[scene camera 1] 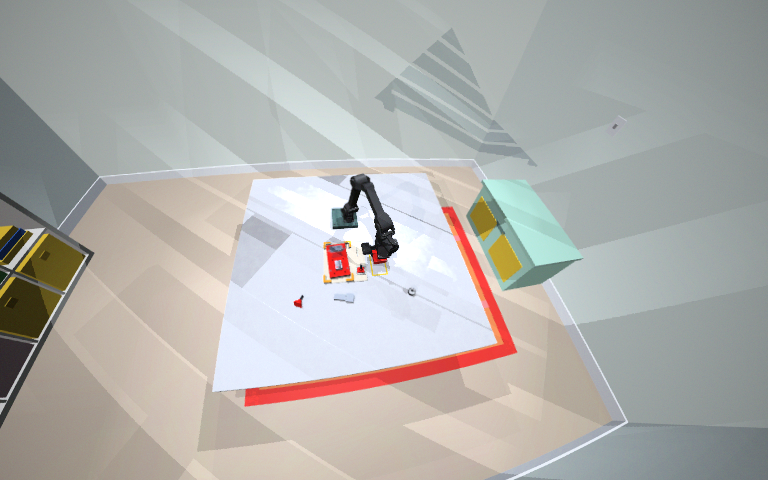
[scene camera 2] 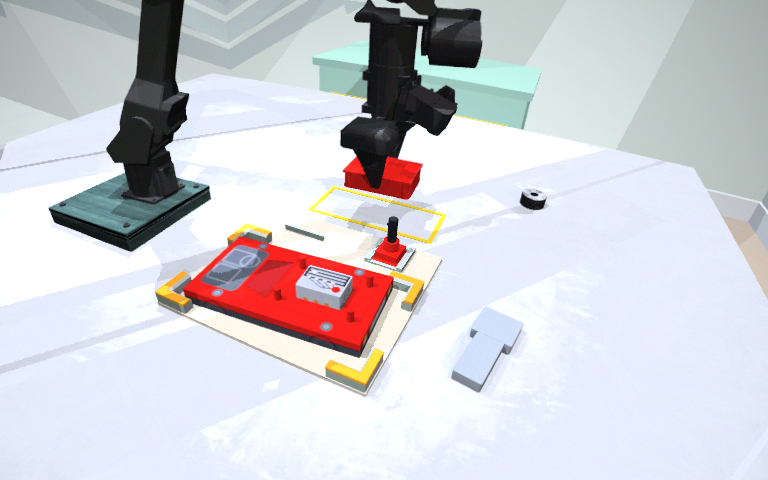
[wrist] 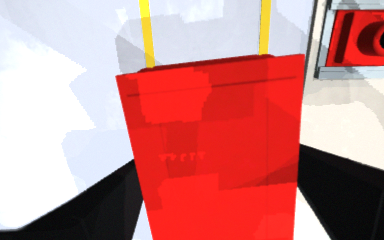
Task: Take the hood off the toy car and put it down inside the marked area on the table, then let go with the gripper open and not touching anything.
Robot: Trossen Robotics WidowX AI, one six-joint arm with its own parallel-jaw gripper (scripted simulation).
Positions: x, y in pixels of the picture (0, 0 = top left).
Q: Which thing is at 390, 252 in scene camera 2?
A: A small base.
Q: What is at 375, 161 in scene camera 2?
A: My gripper.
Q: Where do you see a red hood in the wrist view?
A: At 215, 142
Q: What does my gripper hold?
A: A red hood.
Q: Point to a red hood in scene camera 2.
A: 401, 177
